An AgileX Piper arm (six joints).
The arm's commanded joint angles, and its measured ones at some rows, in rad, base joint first. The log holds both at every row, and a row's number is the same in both.
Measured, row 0:
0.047, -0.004, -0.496, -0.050, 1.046, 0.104
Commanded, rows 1 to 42:
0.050, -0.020, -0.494, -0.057, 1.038, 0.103
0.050, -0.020, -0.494, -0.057, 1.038, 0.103
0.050, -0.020, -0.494, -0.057, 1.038, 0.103
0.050, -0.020, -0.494, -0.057, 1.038, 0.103
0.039, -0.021, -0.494, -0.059, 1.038, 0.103
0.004, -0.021, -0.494, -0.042, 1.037, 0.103
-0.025, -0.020, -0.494, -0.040, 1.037, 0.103
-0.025, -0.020, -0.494, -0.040, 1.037, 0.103
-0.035, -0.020, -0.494, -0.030, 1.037, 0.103
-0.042, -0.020, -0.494, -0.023, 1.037, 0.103
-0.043, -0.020, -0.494, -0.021, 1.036, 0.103
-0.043, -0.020, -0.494, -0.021, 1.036, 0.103
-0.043, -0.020, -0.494, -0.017, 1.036, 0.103
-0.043, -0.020, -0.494, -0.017, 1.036, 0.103
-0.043, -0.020, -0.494, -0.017, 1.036, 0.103
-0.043, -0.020, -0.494, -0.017, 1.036, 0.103
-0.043, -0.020, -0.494, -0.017, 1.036, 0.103
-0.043, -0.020, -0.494, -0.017, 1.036, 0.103
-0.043, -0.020, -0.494, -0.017, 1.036, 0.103
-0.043, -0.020, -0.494, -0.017, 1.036, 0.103
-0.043, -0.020, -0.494, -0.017, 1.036, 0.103
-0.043, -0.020, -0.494, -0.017, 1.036, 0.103
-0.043, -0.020, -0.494, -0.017, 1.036, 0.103
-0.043, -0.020, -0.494, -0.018, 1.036, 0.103
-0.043, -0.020, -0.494, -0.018, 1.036, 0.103
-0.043, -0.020, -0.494, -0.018, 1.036, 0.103
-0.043, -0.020, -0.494, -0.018, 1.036, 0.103
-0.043, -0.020, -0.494, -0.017, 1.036, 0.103
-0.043, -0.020, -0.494, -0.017, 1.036, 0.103
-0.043, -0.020, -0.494, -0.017, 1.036, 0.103
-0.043, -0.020, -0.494, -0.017, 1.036, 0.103
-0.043, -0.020, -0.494, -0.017, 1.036, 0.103
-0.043, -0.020, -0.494, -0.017, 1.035, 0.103
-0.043, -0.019, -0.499, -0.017, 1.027, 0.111
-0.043, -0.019, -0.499, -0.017, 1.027, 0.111
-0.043, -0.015, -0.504, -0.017, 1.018, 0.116
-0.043, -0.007, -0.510, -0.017, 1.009, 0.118
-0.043, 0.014, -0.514, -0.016, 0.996, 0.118
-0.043, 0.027, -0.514, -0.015, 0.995, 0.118
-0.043, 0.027, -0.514, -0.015, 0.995, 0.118
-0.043, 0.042, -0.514, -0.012, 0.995, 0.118
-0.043, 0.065, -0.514, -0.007, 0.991, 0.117
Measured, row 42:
-0.039, 0.035, -0.507, -0.018, 1.012, 0.115
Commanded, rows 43 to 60:
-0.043, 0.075, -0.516, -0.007, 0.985, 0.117
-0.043, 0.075, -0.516, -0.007, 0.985, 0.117
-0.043, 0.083, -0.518, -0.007, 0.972, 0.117
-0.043, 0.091, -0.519, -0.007, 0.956, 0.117
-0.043, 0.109, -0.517, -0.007, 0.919, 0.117
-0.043, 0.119, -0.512, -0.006, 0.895, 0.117
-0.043, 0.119, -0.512, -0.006, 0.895, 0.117
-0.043, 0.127, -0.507, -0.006, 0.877, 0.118
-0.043, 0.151, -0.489, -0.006, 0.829, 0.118
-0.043, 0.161, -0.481, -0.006, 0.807, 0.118
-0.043, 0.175, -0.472, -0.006, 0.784, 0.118
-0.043, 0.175, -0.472, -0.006, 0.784, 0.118
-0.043, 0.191, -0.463, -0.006, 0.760, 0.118
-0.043, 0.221, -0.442, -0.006, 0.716, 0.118
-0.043, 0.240, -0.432, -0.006, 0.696, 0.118
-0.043, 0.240, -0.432, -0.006, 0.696, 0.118
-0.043, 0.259, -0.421, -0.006, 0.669, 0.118
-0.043, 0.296, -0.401, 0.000, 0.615, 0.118
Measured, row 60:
-0.039, 0.251, -0.427, -0.006, 0.704, 0.115
